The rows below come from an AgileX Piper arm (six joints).
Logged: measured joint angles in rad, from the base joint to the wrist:
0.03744 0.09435 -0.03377 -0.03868 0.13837 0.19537
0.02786 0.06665 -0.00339 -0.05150 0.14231 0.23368
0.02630 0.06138 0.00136 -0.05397 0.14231 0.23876
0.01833 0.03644 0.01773 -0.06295 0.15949 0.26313
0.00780 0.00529 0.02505 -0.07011 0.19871 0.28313
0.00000 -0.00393 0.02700 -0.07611 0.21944 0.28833
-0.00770 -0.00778 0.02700 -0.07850 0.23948 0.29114
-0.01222 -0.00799 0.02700 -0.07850 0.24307 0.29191
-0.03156 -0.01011 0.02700 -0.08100 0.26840 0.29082
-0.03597 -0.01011 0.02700 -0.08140 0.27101 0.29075
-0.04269 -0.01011 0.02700 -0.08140 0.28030 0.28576
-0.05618 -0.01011 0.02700 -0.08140 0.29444 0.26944
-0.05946 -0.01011 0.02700 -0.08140 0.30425 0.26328
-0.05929 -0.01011 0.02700 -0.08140 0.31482 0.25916
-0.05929 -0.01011 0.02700 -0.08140 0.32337 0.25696
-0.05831 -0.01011 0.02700 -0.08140 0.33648 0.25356
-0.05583 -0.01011 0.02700 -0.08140 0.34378 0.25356
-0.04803 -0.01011 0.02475 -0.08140 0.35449 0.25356
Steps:
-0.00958 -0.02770 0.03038 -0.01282 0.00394 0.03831
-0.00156 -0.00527 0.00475 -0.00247 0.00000 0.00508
-0.00797 -0.02494 0.01637 -0.00898 0.01718 0.02437
-0.01053 -0.03115 0.00732 -0.00716 0.03922 0.02000
-0.00780 -0.00922 0.00195 -0.00600 0.02073 0.00520
-0.00770 -0.00385 0.00000 -0.00239 0.02004 0.00281
-0.00452 -0.00021 0.00000 0.00000 0.00359 0.00077
-0.01934 -0.00212 0.00000 -0.00250 0.02533 -0.00109
-0.00441 0.00000 0.00000 -0.00040 0.00261 -0.00007
-0.00672 0.00000 0.00000 0.00000 0.00929 -0.00499
-0.01349 0.00000 0.00000 0.00000 0.01414 -0.01632
-0.00328 0.00000 0.00000 0.00000 0.00981 -0.00616
0.00017 0.00000 0.00000 0.00000 0.01057 -0.00412
0.00000 0.00000 0.00000 0.00000 0.00855 -0.00220
0.00098 0.00000 0.00000 0.00000 0.01311 -0.00340
0.00248 0.00000 0.00000 0.00000 0.00730 0.00000
0.00780 0.00000 -0.00225 0.00000 0.01071 0.00000

